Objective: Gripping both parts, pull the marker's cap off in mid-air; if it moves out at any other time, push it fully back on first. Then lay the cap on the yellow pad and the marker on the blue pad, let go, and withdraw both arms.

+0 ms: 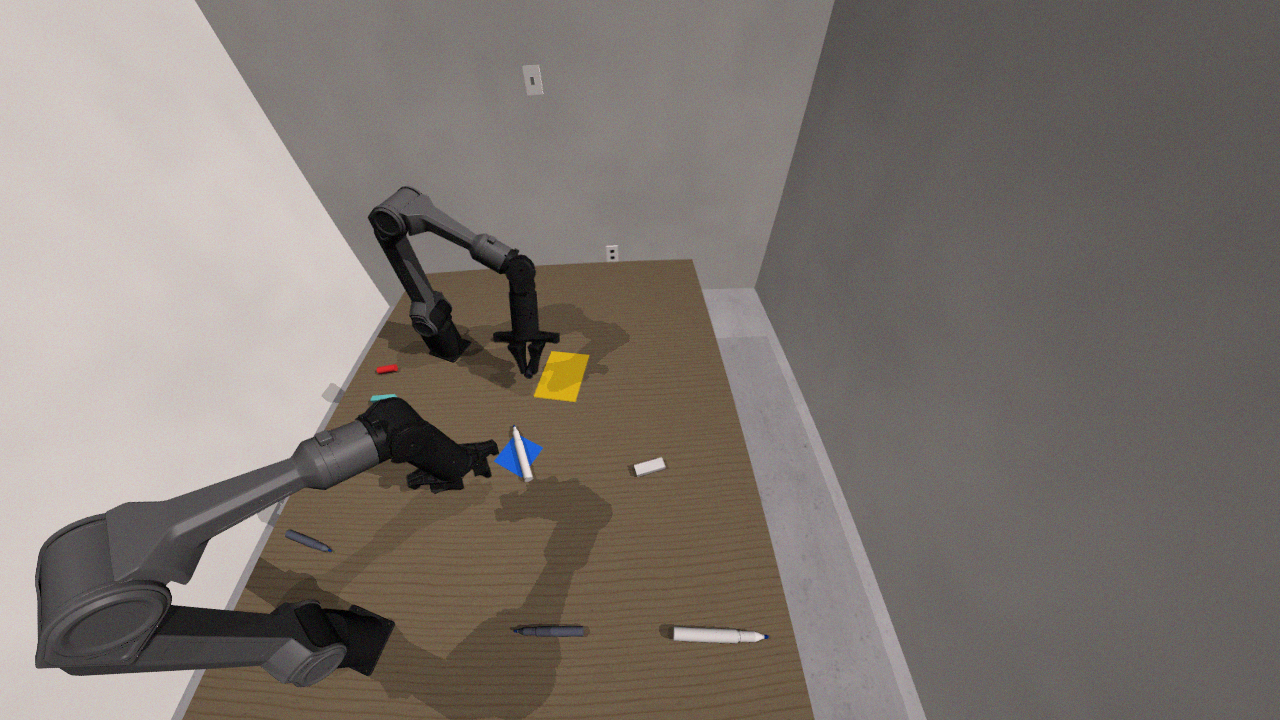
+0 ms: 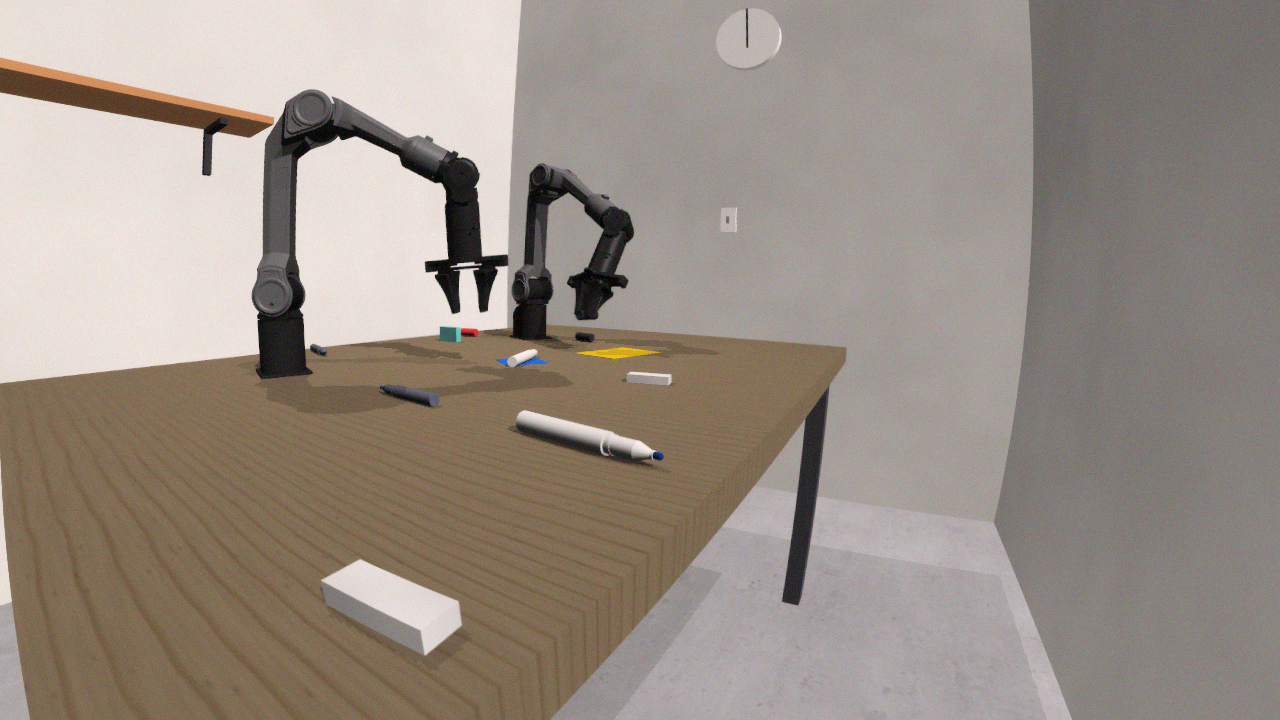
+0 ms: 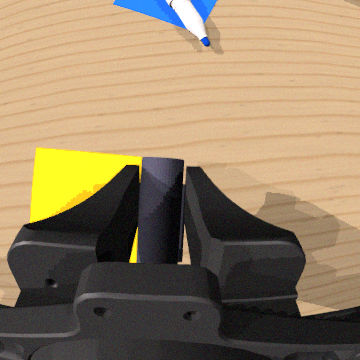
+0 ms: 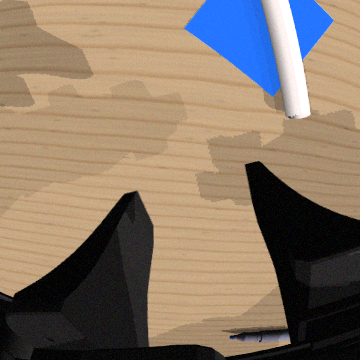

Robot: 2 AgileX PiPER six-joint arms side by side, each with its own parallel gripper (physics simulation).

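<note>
My left gripper [image 1: 529,372] [image 2: 586,316] [image 3: 162,184] is shut on the dark cap [image 3: 161,210], held in the air beside the yellow pad [image 1: 572,385] [image 2: 617,352] [image 3: 65,175]. The white marker [image 1: 523,458] [image 2: 522,358] [image 3: 190,15] [image 4: 285,55] lies uncapped across the blue pad [image 1: 506,461] [image 2: 539,361] [image 3: 150,6] [image 4: 235,40]; its blue tip and rear end reach past the pad's edges. My right gripper [image 1: 491,458] [image 2: 469,310] [image 4: 195,196] is open and empty, above the table and apart from the marker. The cap's open end is hard to make out.
A white block [image 1: 649,466] [image 2: 648,378] lies right of the blue pad. A large white marker [image 1: 718,634] [image 2: 581,437] and a dark pen [image 1: 548,631] [image 2: 409,394] lie nearer. Another dark pen [image 1: 308,540], a red piece [image 1: 386,368] and a teal block [image 1: 383,396] lie at the left.
</note>
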